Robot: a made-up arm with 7 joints. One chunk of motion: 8 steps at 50 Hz.
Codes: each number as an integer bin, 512 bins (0 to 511) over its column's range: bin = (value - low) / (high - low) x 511, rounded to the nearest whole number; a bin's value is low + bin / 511 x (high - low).
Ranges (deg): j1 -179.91..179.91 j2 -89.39..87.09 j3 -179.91..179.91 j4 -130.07..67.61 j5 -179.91..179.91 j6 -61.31..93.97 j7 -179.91..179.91
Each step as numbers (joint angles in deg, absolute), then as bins.
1 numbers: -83.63 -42.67 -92.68 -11.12 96.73 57.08 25.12
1 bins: 137 135 124 307 393 390 291
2 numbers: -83.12 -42.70 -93.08 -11.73 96.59 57.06 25.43
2 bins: 137 135 123 306 393 390 292
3 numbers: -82.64 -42.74 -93.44 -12.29 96.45 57.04 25.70
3 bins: 138 135 123 304 392 389 292
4 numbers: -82.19 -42.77 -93.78 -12.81 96.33 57.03 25.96
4 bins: 139 135 122 303 392 389 292
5 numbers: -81.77 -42.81 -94.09 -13.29 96.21 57.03 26.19
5 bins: 139 135 122 302 392 389 293
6 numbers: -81.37 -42.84 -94.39 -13.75 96.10 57.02 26.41
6 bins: 140 135 121 301 392 389 293
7 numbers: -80.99 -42.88 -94.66 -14.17 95.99 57.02 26.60
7 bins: 140 135 121 300 392 389 293
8 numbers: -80.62 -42.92 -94.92 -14.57 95.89 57.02 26.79
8 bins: 141 135 121 299 392 389 294
